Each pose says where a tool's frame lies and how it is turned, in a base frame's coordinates. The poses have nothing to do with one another.
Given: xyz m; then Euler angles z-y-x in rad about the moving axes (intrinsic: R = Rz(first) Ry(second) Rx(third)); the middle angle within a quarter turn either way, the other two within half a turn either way.
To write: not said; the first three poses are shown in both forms.
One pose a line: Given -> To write
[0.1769, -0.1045, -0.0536, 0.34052, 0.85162, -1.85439] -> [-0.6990, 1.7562, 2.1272, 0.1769, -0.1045, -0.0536]
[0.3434, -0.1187, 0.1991, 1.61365, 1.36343, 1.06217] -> [0.1817, 1.4704, 0.5423, 0.3434, -0.1187, 0.1991]
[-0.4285, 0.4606, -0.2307, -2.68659, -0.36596, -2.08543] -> [-1.9855, 2.0484, -1.3154, -0.4285, 0.4606, -0.2307]
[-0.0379, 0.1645, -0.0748, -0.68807, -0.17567, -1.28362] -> [-1.7538, 1.2882, 0.9343, -0.0379, 0.1645, -0.0748]
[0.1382, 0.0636, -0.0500, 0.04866, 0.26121, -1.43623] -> [-1.3073, 1.4408, 1.5845, 0.1382, 0.0636, -0.0500]
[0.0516, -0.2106, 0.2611, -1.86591, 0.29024, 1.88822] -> [1.2662, 1.8745, 2.7527, 0.0516, -0.2106, 0.2611]
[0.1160, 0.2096, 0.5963, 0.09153, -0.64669, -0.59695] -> [-2.5016, 0.8499, 2.3877, 0.1160, 0.2096, 0.5963]
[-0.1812, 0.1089, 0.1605, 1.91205, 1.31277, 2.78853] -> [0.0910, 1.8126, -0.8654, -0.1812, 0.1089, 0.1605]
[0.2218, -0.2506, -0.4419, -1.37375, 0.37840, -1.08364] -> [-1.1480, 1.1208, 0.0038, 0.2218, -0.2506, -0.4419]
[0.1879, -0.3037, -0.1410, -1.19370, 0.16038, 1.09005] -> [1.3903, 1.0967, -2.6814, 0.1879, -0.3037, -0.1410]
